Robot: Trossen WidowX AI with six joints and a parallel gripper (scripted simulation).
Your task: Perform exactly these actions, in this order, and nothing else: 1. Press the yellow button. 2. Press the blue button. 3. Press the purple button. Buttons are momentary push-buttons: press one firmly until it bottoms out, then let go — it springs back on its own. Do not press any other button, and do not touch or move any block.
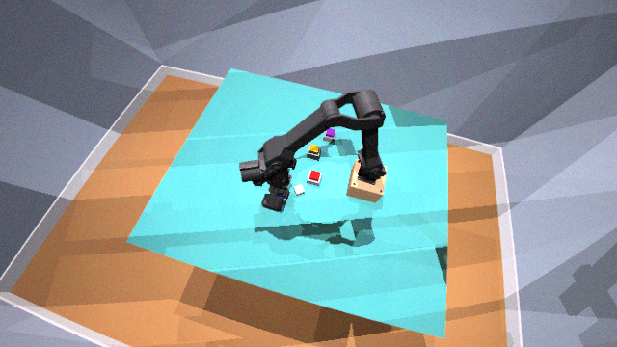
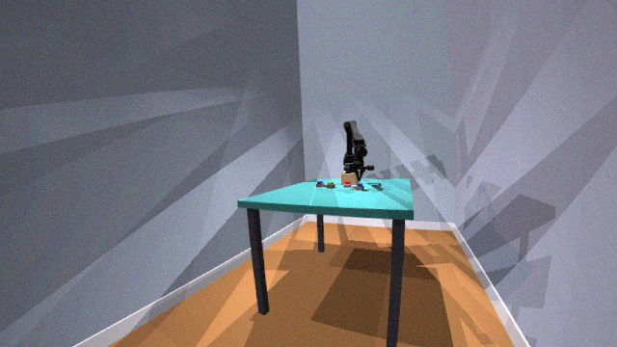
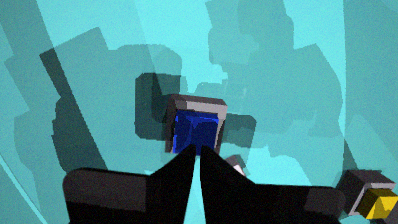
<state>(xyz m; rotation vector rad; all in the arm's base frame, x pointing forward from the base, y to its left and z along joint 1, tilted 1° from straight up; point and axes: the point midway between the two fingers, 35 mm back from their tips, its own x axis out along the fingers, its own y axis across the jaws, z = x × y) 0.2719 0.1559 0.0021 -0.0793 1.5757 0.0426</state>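
My gripper tip is now 20 mm above the blue button. The rest, counted from my gripper tip: red button 90 mm behind, 110 mm to the right, 20 mm below; small white block 50 mm behind, 40 mm to the right, 40 mm below; yellow button 50 mm behind, 220 mm to the right, 20 mm below.
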